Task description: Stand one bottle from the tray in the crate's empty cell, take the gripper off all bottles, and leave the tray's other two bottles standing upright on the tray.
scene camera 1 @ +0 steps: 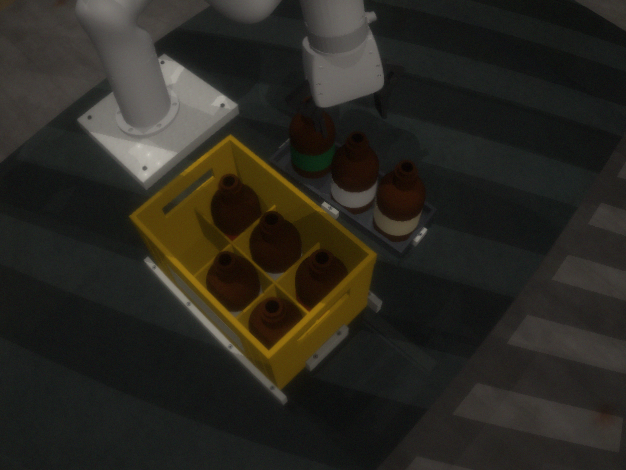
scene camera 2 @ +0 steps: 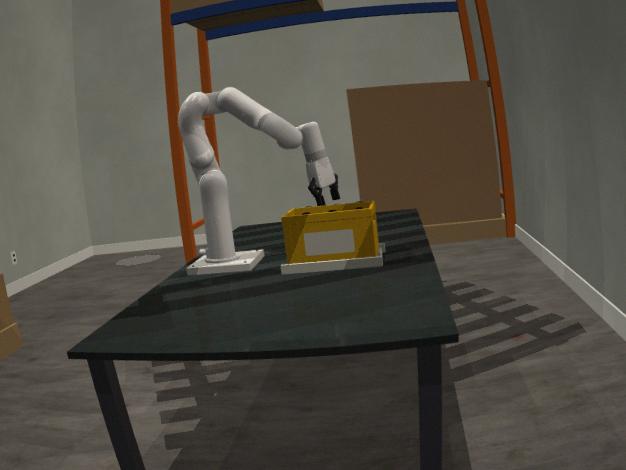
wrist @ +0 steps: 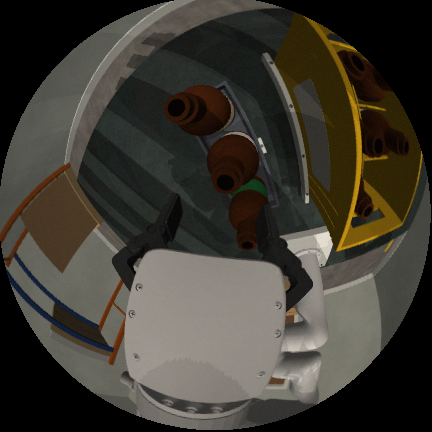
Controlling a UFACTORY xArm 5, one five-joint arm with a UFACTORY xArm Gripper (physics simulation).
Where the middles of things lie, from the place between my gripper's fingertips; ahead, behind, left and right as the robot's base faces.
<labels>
I see my gripper 8 cm above the green-labelled bottle (scene camera 1: 311, 156), 7 cm past it and 2 cm to the left of it. Also, from my hand: pale rail (scene camera 1: 259, 376): 32 cm to the right, 15 cm below, 8 cm ahead.
</labels>
